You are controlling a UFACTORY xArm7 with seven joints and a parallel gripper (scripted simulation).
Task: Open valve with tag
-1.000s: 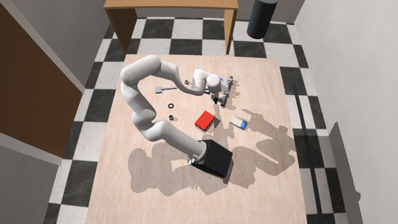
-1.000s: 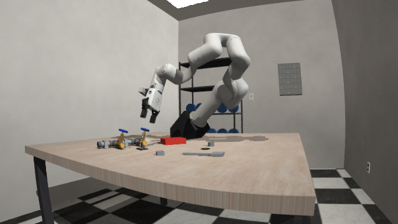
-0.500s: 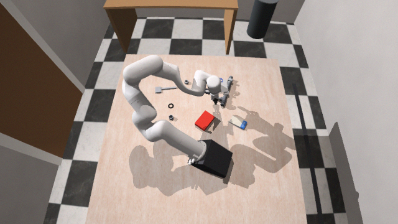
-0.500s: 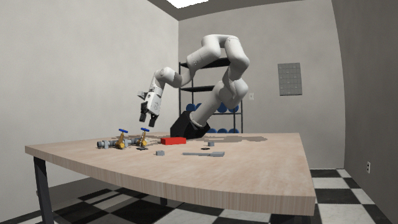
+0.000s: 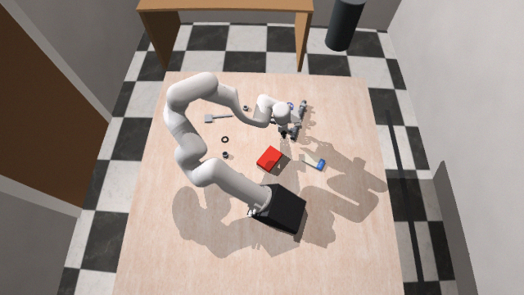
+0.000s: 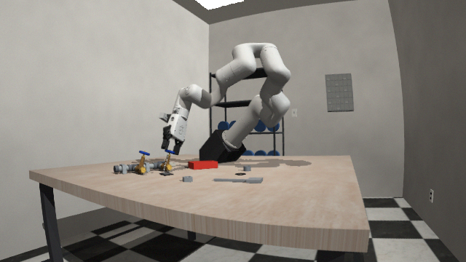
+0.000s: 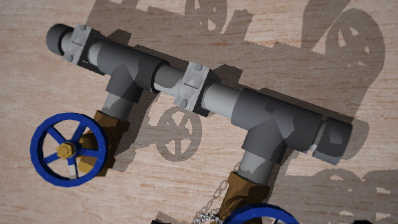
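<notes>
My gripper is now 70 mm short of the black tag, 60 mm to the right of it and 90 mm above it. Round my hand: red block: 170 mm behind, 20 mm to the left, 80 mm below; white box: 120 mm behind, 200 mm to the right, 90 mm below; grey flat tool: 390 mm to the left, 90 mm below.
</notes>
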